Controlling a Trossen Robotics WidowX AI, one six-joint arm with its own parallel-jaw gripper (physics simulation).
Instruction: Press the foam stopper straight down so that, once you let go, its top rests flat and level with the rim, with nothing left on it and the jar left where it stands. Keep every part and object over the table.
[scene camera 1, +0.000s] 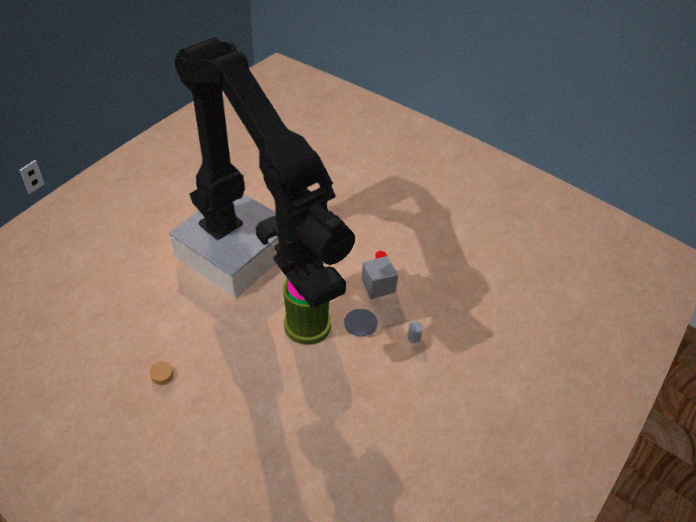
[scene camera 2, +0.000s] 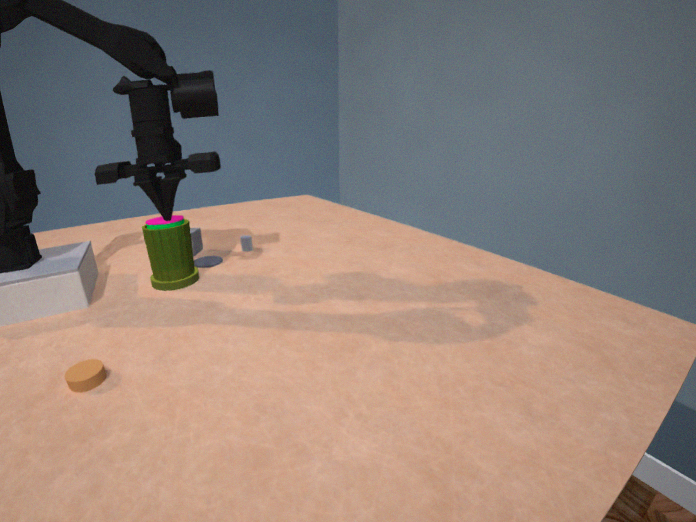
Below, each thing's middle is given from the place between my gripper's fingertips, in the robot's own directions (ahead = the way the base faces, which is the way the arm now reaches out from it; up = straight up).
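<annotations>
The orange disc (scene camera 2: 86, 375) is 24 cm to the right of my hand, 10 cm behind it and 11 cm below it; going by their middles, the orange disc is the farthest from my hand of the things named here. Then there is the grey cube (scene camera 1: 379, 276), which I find 2 cm ahead of my hand, 18 cm to the left of it and 9 cm below it. The dark flat disc (scene camera 1: 360, 322) sits 9 cm to the left of my hand, 6 cm ahead of it and 11 cm below it, and going by their middles it is the nearest to my hand of the things named here.
</annotations>
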